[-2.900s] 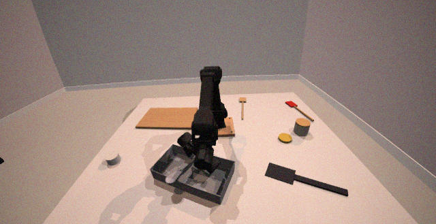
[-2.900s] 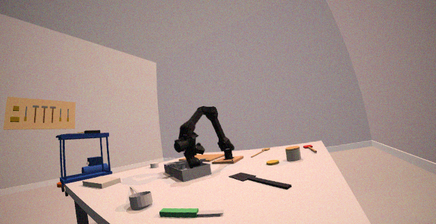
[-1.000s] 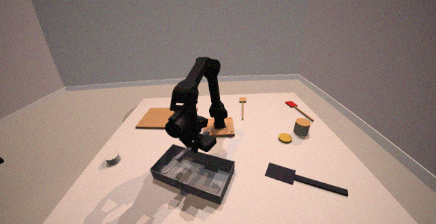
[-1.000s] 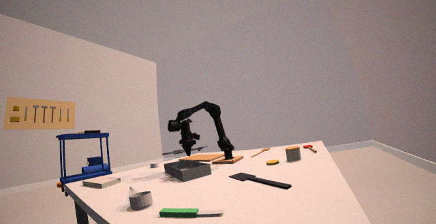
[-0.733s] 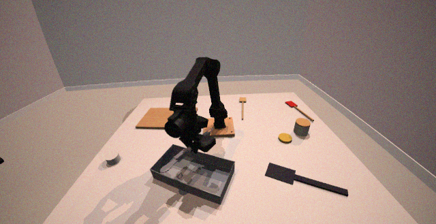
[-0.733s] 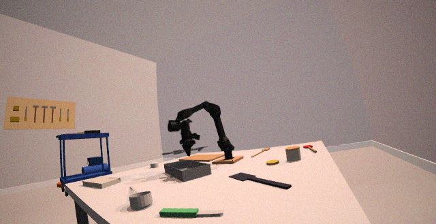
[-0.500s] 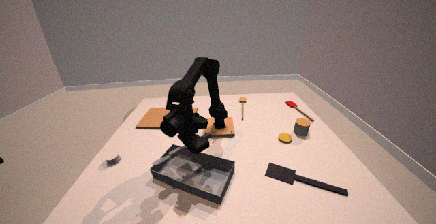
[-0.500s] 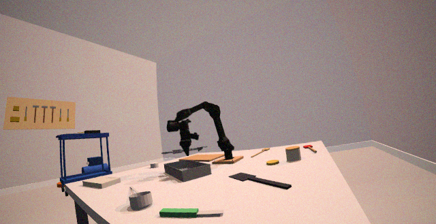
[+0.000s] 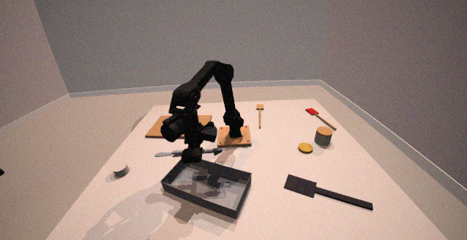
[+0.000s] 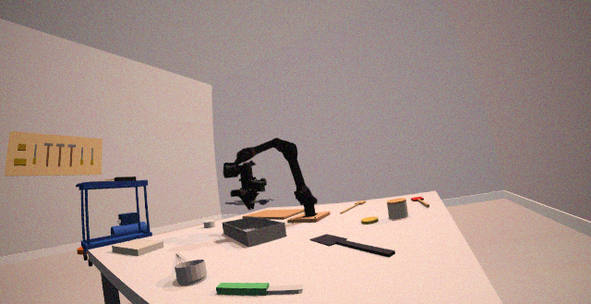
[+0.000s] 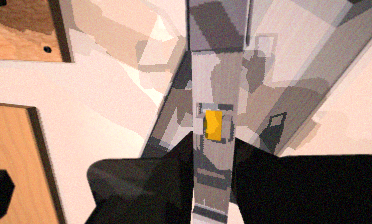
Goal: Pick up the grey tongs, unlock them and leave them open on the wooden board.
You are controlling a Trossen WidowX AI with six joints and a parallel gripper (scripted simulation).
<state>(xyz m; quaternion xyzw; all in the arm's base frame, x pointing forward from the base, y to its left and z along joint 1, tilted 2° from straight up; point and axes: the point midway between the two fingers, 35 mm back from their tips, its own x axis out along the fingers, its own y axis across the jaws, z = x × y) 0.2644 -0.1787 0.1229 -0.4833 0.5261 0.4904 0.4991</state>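
Now: the yellow lock piece 30 mm to the left of my gripper tip and 40 mm above it. The rest, counted from my gripper tip: grey roasting tin 50 mm ahead, 20 mm to the left, 80 mm below; wooden board 420 mm behind, 140 mm to the right, 100 mm below; black spatula 160 mm ahead, 440 mm to the left, 100 mm below.
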